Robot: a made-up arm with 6 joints. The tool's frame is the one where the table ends. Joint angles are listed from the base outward.
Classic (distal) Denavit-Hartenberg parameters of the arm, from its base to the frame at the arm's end. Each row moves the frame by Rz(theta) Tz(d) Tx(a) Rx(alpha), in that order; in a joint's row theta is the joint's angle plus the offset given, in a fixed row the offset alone. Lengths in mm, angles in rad.
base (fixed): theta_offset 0; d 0; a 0; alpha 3.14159
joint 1: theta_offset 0; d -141.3; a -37.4; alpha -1.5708
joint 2: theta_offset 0; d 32.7; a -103.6; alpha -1.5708
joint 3: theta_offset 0; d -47.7; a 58.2; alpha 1.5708
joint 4: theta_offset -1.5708; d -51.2; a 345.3; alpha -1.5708
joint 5: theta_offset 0; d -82; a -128.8; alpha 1.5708
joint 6: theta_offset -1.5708; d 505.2; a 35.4; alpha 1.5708
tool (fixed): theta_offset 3.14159; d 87.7; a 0; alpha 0
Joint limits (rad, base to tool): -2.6..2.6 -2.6..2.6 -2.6..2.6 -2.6..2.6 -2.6..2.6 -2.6..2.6
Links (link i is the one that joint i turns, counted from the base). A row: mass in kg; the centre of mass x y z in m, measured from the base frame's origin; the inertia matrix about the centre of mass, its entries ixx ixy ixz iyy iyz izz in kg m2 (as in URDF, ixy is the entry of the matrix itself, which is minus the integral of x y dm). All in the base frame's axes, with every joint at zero. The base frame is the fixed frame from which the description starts. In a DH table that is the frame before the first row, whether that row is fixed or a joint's. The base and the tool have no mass.
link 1: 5.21; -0.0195 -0.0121 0.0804; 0.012 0 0.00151 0.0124 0 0.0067
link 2: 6.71; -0.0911 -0.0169 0.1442; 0.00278 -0.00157 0 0.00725 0 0.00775
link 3: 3.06; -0.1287 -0.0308 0.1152; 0.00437 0 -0.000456 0.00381 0 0.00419
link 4: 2.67; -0.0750 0.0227 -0.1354; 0.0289 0 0 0.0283 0.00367 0.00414
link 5: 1.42; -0.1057 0.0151 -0.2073; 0.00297 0 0.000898 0.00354 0 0.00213
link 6: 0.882; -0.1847 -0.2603 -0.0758; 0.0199 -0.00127 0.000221 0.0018 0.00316 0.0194
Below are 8 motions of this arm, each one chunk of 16 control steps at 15 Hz.
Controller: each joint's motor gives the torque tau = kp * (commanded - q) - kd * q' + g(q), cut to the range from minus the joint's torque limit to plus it. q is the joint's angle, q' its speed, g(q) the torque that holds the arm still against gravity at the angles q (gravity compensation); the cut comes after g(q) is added. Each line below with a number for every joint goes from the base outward.
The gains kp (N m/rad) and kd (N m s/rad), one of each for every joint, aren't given. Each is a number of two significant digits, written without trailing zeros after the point. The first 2 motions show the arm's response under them.
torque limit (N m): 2.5 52 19 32 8.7 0.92
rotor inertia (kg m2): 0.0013 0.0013 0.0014 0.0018 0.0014 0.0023
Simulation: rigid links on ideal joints. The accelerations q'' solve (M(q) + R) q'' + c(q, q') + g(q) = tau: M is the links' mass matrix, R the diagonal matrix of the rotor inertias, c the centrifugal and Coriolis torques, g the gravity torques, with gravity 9.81 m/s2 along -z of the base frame. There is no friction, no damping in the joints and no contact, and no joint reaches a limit. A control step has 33 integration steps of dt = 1/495 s. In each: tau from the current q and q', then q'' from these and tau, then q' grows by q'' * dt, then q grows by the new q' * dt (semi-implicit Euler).
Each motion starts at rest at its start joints. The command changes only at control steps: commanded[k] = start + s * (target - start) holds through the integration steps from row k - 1 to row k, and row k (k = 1, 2, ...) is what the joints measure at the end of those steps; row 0 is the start. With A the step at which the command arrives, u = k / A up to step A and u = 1 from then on. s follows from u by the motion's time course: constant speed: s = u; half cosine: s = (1 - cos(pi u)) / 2; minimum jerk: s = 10 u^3 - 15 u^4 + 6 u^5; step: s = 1 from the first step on.
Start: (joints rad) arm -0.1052 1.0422 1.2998 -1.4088 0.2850 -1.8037
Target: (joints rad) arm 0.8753 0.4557 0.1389 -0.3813 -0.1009 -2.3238
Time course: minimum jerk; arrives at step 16
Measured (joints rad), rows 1 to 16:
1: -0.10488 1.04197 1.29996 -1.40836 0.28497 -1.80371
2: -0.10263 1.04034 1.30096 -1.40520 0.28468 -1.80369
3: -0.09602 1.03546 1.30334 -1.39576 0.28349 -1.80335
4: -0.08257 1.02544 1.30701 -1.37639 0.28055 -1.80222
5: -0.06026 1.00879 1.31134 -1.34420 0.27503 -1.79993
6: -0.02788 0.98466 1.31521 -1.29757 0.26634 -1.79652
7: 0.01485 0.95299 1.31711 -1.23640 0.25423 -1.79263
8: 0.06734 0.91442 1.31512 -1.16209 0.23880 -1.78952
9: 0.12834 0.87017 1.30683 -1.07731 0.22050 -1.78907
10: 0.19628 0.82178 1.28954 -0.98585 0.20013 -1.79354
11: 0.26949 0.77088 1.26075 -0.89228 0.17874 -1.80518
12: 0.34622 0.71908 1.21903 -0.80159 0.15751 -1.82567
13: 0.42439 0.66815 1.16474 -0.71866 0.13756 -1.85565
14: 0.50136 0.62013 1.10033 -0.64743 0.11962 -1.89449
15: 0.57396 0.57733 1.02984 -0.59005 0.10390 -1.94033
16: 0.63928 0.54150 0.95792 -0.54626 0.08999 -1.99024
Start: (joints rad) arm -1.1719 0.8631 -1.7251 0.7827 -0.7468 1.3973
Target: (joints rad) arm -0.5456 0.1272 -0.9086 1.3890 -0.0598 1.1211
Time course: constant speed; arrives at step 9
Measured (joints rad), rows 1 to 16:
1: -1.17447 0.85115 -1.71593 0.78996 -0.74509 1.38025
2: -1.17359 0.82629 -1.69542 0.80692 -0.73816 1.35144
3: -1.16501 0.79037 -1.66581 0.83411 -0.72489 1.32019
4: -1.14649 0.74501 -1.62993 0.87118 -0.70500 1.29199
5: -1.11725 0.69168 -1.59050 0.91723 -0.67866 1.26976
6: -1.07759 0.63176 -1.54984 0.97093 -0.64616 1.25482
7: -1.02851 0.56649 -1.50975 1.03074 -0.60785 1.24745
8: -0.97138 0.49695 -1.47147 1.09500 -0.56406 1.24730
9: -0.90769 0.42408 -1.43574 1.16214 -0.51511 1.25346
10: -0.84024 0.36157 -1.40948 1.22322 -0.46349 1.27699
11: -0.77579 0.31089 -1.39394 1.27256 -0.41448 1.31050
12: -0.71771 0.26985 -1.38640 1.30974 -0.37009 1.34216
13: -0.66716 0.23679 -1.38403 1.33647 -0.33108 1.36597
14: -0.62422 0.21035 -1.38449 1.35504 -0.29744 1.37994
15: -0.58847 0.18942 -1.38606 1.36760 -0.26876 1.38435
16: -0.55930 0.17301 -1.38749 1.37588 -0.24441 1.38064
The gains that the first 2 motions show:
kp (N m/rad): 10 29 1.9 22 3.3 0.089
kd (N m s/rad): 3.4 8.4 2 5.8 2.2 0.1
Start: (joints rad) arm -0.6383 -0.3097 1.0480 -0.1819 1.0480 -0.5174
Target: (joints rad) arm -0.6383 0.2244 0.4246 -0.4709 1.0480 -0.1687
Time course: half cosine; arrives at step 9
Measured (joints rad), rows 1 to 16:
1: -0.63734 -0.30799 1.04762 -0.18363 1.04864 -0.52044
2: -0.63401 -0.30059 1.04513 -0.19031 1.05091 -0.53004
3: -0.62813 -0.28340 1.03795 -0.20407 1.05503 -0.54496
4: -0.62063 -0.25368 1.02409 -0.22546 1.06041 -0.56100
5: -0.61323 -0.21076 1.00282 -0.25357 1.06594 -0.57292
6: -0.60791 -0.15642 0.97503 -0.28631 1.07032 -0.57546
7: -0.60638 -0.09484 0.94321 -0.32073 1.07244 -0.56464
8: -0.60953 -0.03203 0.91093 -0.35333 1.07168 -0.53936
9: -0.61710 0.02532 0.88190 -0.38049 1.06803 -0.50234
10: -0.62722 0.07316 0.85796 -0.40081 1.06251 -0.46319
11: -0.63749 0.11145 0.83823 -0.41552 1.05658 -0.43181
12: -0.64643 0.14152 0.82112 -0.42610 1.05112 -0.41029
13: -0.65340 0.16479 0.80538 -0.43375 1.04650 -0.39677
14: -0.65828 0.18254 0.79017 -0.43940 1.04283 -0.38852
15: -0.66123 0.19588 0.77502 -0.44376 1.04010 -0.38310
16: -0.66252 0.20570 0.75972 -0.44733 1.03820 -0.37871

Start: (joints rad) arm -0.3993 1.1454 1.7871 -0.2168 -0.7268 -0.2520
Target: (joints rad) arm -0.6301 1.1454 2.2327 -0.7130 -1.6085 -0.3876
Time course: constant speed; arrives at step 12
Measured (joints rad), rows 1 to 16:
1: -0.40496 1.14474 1.78686 -0.22324 -0.72991 -0.25140
2: -0.41450 1.14402 1.78824 -0.23660 -0.73883 -0.24943
3: -0.42612 1.14347 1.79173 -0.25615 -0.75395 -0.24709
4: -0.43880 1.14308 1.79753 -0.28094 -0.77496 -0.24533
5: -0.45199 1.14278 1.80562 -0.31000 -0.80138 -0.24477
6: -0.46546 1.14250 1.81584 -0.34244 -0.83269 -0.24579
7: -0.47912 1.14221 1.82797 -0.37746 -0.86839 -0.24855
8: -0.49298 1.14188 1.84177 -0.41444 -0.90803 -0.25310
9: -0.50705 1.14151 1.85699 -0.45285 -0.95117 -0.25938
10: -0.52138 1.14113 1.87340 -0.49229 -0.99746 -0.26725
11: -0.53600 1.14075 1.89082 -0.53247 -1.04655 -0.27652
12: -0.55094 1.14040 1.90909 -0.57314 -1.09816 -0.28699
13: -0.56111 1.14099 1.92973 -0.60775 -1.14901 -0.29808
14: -0.56837 1.14198 1.95042 -0.63562 -1.19610 -0.30992
15: -0.57425 1.14296 1.97018 -0.65732 -1.23878 -0.32143
16: -0.57960 1.14382 1.98865 -0.67375 -1.27718 -0.33169

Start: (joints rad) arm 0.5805 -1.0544 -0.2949 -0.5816 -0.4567 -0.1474
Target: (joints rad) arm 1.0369 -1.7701 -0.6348 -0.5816 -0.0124 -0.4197
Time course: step
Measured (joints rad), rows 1 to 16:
1: 0.59595 -1.14779 -0.33077 -0.52145 -0.43109 -0.22333
2: 0.62522 -1.25386 -0.36030 -0.50444 -0.38962 -0.26026
3: 0.66863 -1.35541 -0.37287 -0.51154 -0.34862 -0.27016
4: 0.72116 -1.44603 -0.37819 -0.53007 -0.31266 -0.27046
5: 0.77842 -1.52291 -0.38197 -0.55185 -0.28209 -0.26832
6: 0.83589 -1.58561 -0.38740 -0.57227 -0.25585 -0.26767
7: 0.88939 -1.63513 -0.39549 -0.58908 -0.23274 -0.27022
8: 0.93578 -1.67322 -0.40590 -0.60146 -0.21188 -0.27592
9: 0.97343 -1.70184 -0.41773 -0.60951 -0.19278 -0.28375
10: 1.00210 -1.72288 -0.43013 -0.61374 -0.17520 -0.29248
11: 1.02260 -1.73800 -0.44248 -0.61490 -0.15905 -0.30110
12: 1.03626 -1.74860 -0.45444 -0.61380 -0.14430 -0.30906
13: 1.04459 -1.75584 -0.46588 -0.61117 -0.13087 -0.31614
14: 1.04898 -1.76062 -0.47674 -0.60766 -0.11870 -0.32236
15: 1.05064 -1.76367 -0.48700 -0.60376 -0.10771 -0.32786
16: 1.05052 -1.76554 -0.49669 -0.59986 -0.09779 -0.33278

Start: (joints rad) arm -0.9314 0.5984 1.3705 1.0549 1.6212 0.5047
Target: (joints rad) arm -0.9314 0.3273 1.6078 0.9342 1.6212 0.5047
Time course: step
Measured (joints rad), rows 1 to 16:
1: -0.93103 0.55745 1.34932 1.04891 1.61811 0.43854
2: -0.92788 0.51409 1.33574 1.03513 1.61092 0.38967
3: -0.92266 0.47812 1.33190 1.01682 1.60585 0.36512
4: -0.91676 0.44841 1.33458 0.99704 1.60305 0.36032
5: -0.91144 0.42397 1.34155 0.97807 1.60194 0.36981
6: -0.90752 0.40400 1.35135 0.96144 1.60198 0.38800
7: -0.90536 0.38778 1.36305 0.94795 1.60282 0.41011
8: -0.90498 0.37471 1.37604 0.93784 1.60421 0.43264
9: -0.90615 0.36423 1.38991 0.93096 1.60596 0.45335
10: -0.90857 0.35584 1.40432 0.92686 1.60795 0.47107
11: -0.91185 0.34913 1.41901 0.92499 1.61006 0.48543
12: -0.91566 0.34376 1.43377 0.92475 1.61221 0.49656
13: -0.91969 0.33943 1.44841 0.92561 1.61433 0.50488
14: -0.92372 0.33593 1.46278 0.92709 1.61638 0.51092
15: -0.92757 0.33309 1.47675 0.92883 1.61833 0.51526
16: -0.93110 0.33078 1.49022 0.93057 1.62014 0.51838

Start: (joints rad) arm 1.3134 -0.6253 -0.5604 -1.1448 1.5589 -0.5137
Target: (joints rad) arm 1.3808 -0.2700 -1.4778 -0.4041 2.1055 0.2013
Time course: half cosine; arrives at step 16
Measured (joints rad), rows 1 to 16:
1: 1.31352 -0.62539 -0.56031 -1.14424 1.55906 -0.51195
2: 1.31397 -0.62546 -0.56003 -1.14176 1.55981 -0.50436
3: 1.31485 -0.62494 -0.55974 -1.13575 1.56170 -0.48701
4: 1.31614 -0.62304 -0.55982 -1.12461 1.56527 -0.45780
5: 1.31778 -0.61888 -0.56078 -1.10696 1.57110 -0.41661
6: 1.31962 -0.61166 -0.56320 -1.08179 1.57969 -0.36504
7: 1.32157 -0.60074 -0.56766 -1.04853 1.59151 -0.30608
8: 1.32353 -0.58572 -0.57473 -1.00717 1.60690 -0.24364
9: 1.32545 -0.56645 -0.58499 -0.95820 1.62606 -0.18202
10: 1.32732 -0.54307 -0.59905 -0.90264 1.64891 -0.12540
11: 1.32922 -0.51594 -0.61751 -0.84192 1.67517 -0.07741
12: 1.33123 -0.48570 -0.64101 -0.77789 1.70429 -0.04074
13: 1.33355 -0.45314 -0.67008 -0.71269 1.73560 -0.01698
14: 1.33634 -0.41928 -0.70504 -0.64867 1.76838 -0.00657
15: 1.33976 -0.38526 -0.74586 -0.58830 1.80196 -0.00888
16: 1.34385 -0.35233 -0.79197 -0.53408 1.83578 -0.02251

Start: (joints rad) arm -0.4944 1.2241 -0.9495 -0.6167 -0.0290 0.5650
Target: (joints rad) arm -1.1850 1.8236 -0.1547 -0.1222 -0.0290 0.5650
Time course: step
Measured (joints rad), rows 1 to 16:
1: -0.56237 1.26525 -0.89785 -0.56066 -0.05339 0.64639
2: -0.66232 1.34957 -0.81126 -0.47812 -0.05678 0.63575
3: -0.74828 1.44001 -0.73270 -0.39775 -0.04197 0.59346
4: -0.81878 1.52477 -0.67389 -0.32602 -0.02234 0.57024
5: -0.87870 1.59958 -0.63155 -0.26510 -0.00393 0.57186
6: -0.93130 1.66258 -0.59927 -0.21576 0.01123 0.59092
7: -0.97799 1.71335 -0.57225 -0.17779 0.02275 0.61893
8: -1.01917 1.75253 -0.54787 -0.15013 0.03076 0.64943
9: -1.05497 1.78145 -0.52496 -0.13120 0.03566 0.67819
10: -1.08553 1.80181 -0.50315 -0.11927 0.03794 0.70278
11: -1.11111 1.81538 -0.48238 -0.11260 0.03810 0.72206
12: -1.13207 1.82378 -0.46263 -0.10970 0.03662 0.73578
13: -1.14886 1.82846 -0.44391 -0.10930 0.03396 0.74428
14: -1.16195 1.83057 -0.42619 -0.11042 0.03047 0.74817
15: -1.17186 1.83102 -0.40941 -0.11231 0.02649 0.74822
16: -1.17909 1.83050 -0.39353 -0.11448 0.02226 0.74522

